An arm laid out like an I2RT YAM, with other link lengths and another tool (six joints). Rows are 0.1 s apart.
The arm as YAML. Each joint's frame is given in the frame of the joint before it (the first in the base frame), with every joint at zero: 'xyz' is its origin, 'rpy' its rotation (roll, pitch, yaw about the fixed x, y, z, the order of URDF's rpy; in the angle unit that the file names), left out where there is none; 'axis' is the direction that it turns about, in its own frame. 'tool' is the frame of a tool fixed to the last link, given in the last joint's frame.
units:
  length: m
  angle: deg
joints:
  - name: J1
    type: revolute
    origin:
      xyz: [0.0, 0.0, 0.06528]
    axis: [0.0, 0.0, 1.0]
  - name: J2
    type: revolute
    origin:
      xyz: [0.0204, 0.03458, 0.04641]
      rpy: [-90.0, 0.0, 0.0]
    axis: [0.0, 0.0, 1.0]
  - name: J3
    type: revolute
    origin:
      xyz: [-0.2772, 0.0, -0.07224]
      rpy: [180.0, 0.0, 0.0]
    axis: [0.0, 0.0, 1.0]
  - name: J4
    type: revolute
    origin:
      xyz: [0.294, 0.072, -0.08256]
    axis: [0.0, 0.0, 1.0]
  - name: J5
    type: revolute
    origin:
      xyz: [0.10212, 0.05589, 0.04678]
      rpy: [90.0, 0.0, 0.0]
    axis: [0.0, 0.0, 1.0]
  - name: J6
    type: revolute
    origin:
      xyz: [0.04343, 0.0, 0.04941]
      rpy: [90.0, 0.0, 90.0]
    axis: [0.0, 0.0, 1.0]
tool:
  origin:
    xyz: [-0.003, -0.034, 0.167]
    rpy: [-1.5, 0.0, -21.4]
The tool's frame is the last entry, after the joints.
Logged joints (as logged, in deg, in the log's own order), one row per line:
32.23, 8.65, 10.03, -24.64, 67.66, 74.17
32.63, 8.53, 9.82, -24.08, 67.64, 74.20
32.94, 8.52, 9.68, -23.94, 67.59, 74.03
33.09, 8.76, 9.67, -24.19, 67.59, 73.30
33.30, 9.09, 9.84, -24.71, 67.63, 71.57
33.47, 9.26, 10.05, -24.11, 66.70, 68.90
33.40, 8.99, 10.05, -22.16, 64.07, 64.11
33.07, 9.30, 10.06, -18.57, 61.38, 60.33
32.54, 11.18, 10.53, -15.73, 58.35, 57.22
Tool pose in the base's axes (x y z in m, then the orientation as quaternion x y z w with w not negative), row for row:
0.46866, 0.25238, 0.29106, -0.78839, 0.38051, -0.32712, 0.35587
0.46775, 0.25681, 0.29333, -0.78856, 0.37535, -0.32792, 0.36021
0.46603, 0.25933, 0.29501, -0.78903, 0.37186, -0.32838, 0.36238
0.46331, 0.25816, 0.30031, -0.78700, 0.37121, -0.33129, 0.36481
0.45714, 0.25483, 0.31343, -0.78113, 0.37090, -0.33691, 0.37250
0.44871, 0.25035, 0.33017, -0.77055, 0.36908, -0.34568, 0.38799
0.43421, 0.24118, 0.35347, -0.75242, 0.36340, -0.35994, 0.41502
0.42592, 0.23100, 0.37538, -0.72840, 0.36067, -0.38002, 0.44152
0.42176, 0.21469, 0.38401, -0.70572, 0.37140, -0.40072, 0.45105
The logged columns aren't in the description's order. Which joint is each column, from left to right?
Columns, left to right: J1, J5, J6, J4, J3, J2.
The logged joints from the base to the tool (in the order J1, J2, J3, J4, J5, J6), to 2 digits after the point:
32.23, 74.17, 67.66, -24.64, 8.65, 10.03
32.63, 74.20, 67.64, -24.08, 8.53, 9.82
32.94, 74.03, 67.59, -23.94, 8.52, 9.68
33.09, 73.30, 67.59, -24.19, 8.76, 9.67
33.30, 71.57, 67.63, -24.71, 9.09, 9.84
33.47, 68.90, 66.70, -24.11, 9.26, 10.05
33.40, 64.11, 64.07, -22.16, 8.99, 10.05
33.07, 60.33, 61.38, -18.57, 9.30, 10.06
32.54, 57.22, 58.35, -15.73, 11.18, 10.53

